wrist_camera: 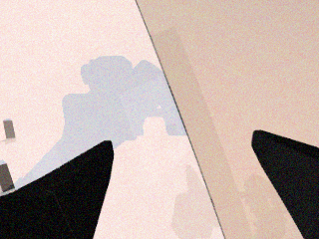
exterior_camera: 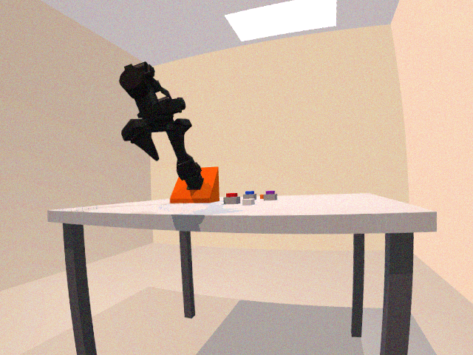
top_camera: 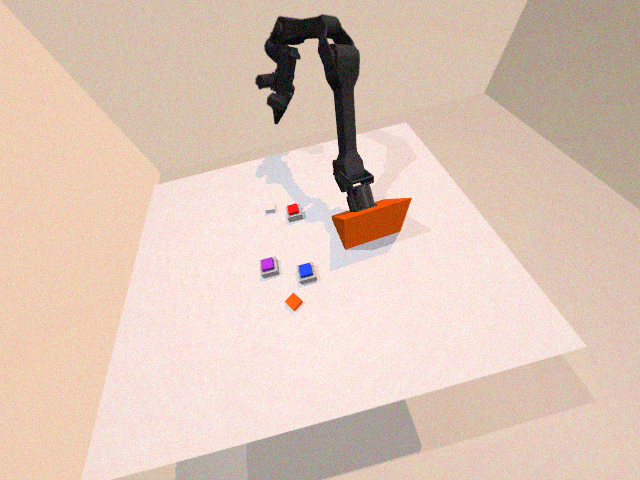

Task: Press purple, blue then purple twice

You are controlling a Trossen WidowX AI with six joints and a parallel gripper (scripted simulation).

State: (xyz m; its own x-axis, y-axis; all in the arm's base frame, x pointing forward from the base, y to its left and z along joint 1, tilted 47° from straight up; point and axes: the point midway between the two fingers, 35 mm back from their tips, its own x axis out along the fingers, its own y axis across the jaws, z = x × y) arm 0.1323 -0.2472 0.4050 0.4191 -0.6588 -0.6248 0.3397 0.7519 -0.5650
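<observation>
Now: the purple button 160 mm ahead of my gripper tip, 520 mm to the left of it and 110 mm below it. The rest, counted from my gripper tip: small white block 120 mm ahead, 290 mm to the left, 130 mm below; red button 50 mm ahead, 350 mm to the left, 110 mm below; blue button 60 mm ahead, 570 mm to the left, 110 mm below.
</observation>
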